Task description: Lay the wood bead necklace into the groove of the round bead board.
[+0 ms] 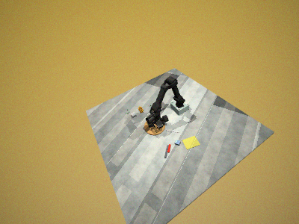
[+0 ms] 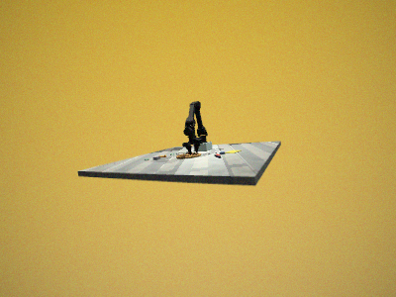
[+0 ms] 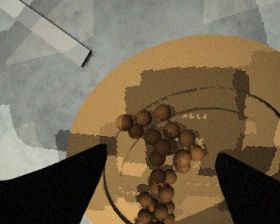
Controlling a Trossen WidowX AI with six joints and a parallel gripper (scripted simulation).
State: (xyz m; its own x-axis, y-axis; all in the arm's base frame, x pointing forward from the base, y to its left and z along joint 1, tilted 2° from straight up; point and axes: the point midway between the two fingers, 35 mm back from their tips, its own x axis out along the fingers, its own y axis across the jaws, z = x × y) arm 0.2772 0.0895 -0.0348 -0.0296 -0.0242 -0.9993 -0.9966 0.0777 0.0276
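Now: gripper tip 30 mm short of the round bead board, 30 mm to the left of it and 10 mm above it. Also, from my gripper tip: thin grey stick 90 mm behind, 100 mm to the left, 10 mm below; then red-handled tool 30 mm ahead, 240 mm to the left, 10 mm below; then small blue block 70 mm behind, 220 mm to the left, 10 mm below.
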